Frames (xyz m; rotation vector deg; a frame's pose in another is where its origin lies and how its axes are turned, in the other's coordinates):
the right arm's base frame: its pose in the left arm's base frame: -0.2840 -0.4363 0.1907 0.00 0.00 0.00
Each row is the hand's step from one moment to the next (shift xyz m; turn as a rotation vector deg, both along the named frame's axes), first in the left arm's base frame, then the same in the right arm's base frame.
Working: the left arm's base frame: its pose in the right arm's base frame: 0.2840 0.4363 -0.1907 0.00 0.00 0.00

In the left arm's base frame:
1: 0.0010 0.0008 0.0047 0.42 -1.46 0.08
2: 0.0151 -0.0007 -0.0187 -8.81 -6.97 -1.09
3: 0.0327 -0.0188 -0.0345 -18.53 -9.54 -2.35
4: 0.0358 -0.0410 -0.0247 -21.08 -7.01 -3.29
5: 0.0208 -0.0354 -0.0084 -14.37 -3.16 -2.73
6: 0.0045 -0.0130 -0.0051 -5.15 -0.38 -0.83
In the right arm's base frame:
1: 0.0010 0.0008 0.0047 0.42 -1.46 0.08
2: 0.0151 -0.0007 -0.0187 -8.81 -6.97 -1.09
3: 0.0327 -0.0188 -0.0345 -18.53 -9.54 -2.35
4: 0.0358 -0.0410 -0.0247 -21.08 -7.01 -3.29
5: 0.0208 -0.0354 -0.0084 -14.37 -3.16 -2.73
6: 0.0045 -0.0130 -0.0051 -5.15 -0.38 -0.83

